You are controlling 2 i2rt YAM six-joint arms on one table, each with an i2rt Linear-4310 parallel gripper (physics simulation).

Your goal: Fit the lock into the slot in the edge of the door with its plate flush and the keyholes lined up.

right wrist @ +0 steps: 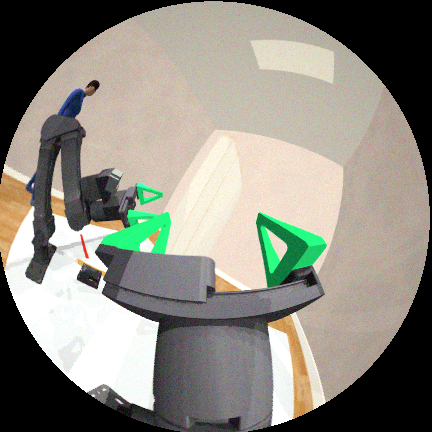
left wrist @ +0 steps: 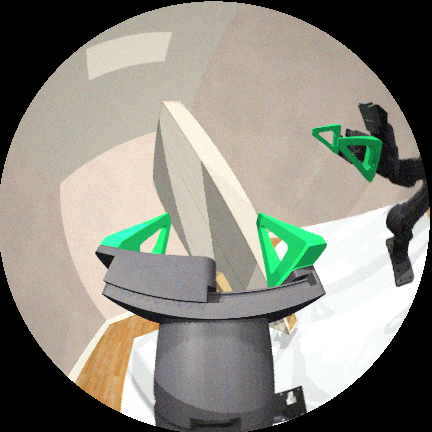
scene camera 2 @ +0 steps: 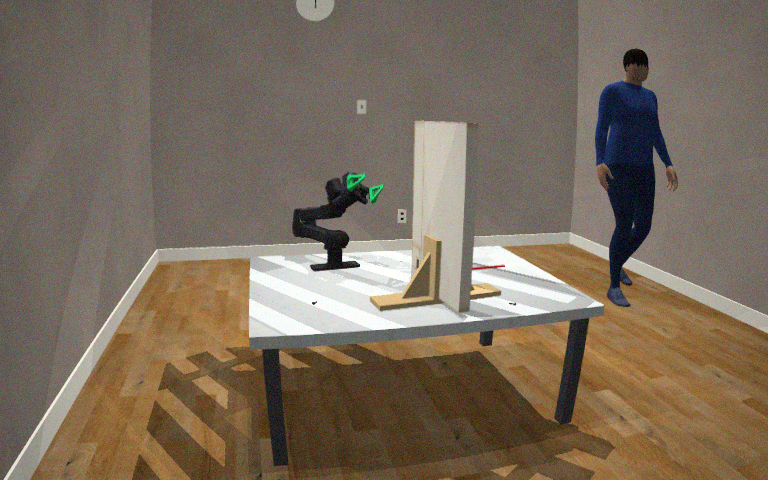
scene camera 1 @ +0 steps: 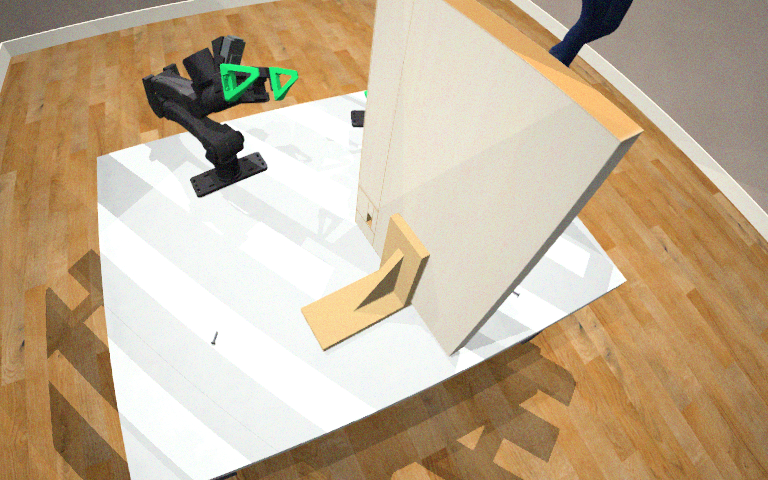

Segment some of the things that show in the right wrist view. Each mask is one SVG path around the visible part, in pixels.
My left gripper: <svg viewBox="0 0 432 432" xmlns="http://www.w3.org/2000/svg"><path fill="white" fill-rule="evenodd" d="M162 192L140 182L135 183L134 186L127 187L118 209L120 217L109 217L107 219L121 219L124 228L137 224L137 219L155 217L158 214L134 210L134 206L136 206L135 196L139 199L140 205L162 197ZM143 190L155 193L157 195L144 197Z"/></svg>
My right gripper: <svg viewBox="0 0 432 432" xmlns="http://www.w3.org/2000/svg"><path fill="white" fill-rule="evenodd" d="M104 236L94 251L100 261L107 267L102 278L105 284L101 293L127 310L158 322L152 378L155 410L165 419L183 427L190 427L199 418L228 418L228 421L234 427L241 430L264 419L273 407L273 372L267 322L285 317L325 294L312 266L326 247L323 238L258 212L255 223L267 287L235 291L215 291L215 262L212 258L203 255L164 253L171 222L168 212L161 213L148 220ZM266 228L287 245L287 250L281 260L279 260L270 242ZM160 228L151 251L140 251L140 243Z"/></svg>
